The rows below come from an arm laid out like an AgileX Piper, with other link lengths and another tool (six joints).
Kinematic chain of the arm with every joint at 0, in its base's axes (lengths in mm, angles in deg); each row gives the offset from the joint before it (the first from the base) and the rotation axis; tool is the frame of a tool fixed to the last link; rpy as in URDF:
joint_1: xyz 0 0 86.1 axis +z
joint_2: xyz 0 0 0 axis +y
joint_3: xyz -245.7 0 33.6 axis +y
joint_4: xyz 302.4 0 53.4 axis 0.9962 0 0.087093
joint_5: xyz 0 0 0 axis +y
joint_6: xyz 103.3 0 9 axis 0.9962 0 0.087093
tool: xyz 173.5 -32 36.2 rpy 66.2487 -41.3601 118.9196
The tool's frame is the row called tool.
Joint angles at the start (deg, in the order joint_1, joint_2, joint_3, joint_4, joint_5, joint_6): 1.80, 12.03, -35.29, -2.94, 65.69, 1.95
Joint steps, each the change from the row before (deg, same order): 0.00, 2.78, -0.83, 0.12, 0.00, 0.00; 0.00, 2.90, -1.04, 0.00, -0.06, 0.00; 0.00, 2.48, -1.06, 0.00, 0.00, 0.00; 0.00, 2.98, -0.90, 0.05, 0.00, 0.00; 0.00, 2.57, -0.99, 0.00, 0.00, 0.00; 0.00, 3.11, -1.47, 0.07, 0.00, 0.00
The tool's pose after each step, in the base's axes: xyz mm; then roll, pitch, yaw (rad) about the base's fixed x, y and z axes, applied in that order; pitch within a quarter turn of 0, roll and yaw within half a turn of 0. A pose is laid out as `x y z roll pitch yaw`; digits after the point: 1 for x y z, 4 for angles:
262.6 -36.6 180.6 2.2454 -0.7960 1.2660
267.6 -36.4 176.4 2.2874 -0.7852 1.2363
271.8 -36.3 173.8 2.3198 -0.7760 1.2134
276.8 -35.9 167.3 2.3667 -0.7625 1.1811
281.3 -35.8 163.2 2.4011 -0.7509 1.1575
287.1 -35.3 160.3 2.4367 -0.7393 1.1337

